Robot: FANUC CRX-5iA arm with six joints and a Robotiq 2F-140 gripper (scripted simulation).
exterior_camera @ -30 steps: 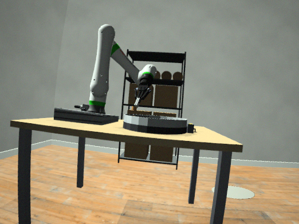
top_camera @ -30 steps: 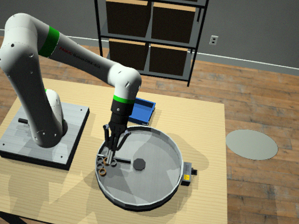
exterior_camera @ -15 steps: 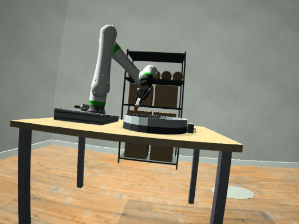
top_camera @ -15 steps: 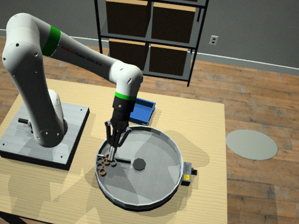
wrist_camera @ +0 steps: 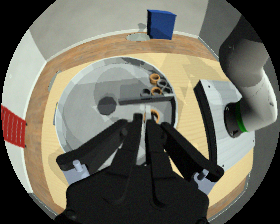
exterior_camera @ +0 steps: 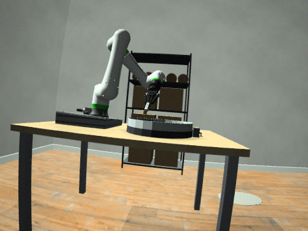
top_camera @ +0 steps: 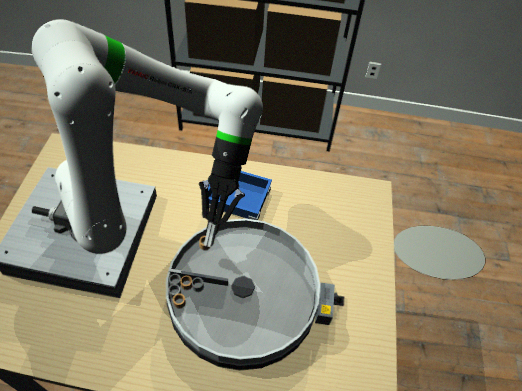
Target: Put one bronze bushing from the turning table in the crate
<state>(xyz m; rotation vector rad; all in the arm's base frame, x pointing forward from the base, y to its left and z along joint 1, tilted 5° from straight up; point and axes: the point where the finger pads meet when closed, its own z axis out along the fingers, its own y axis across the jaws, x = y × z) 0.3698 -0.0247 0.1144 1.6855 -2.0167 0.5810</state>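
The blue crate lies 2 cm ahead of my hand, 26 cm to the left of it and 14 cm below it. From my hand the other things lie so: round grey turning table (11 cm ahead, 8 cm to the right, 12 cm below).
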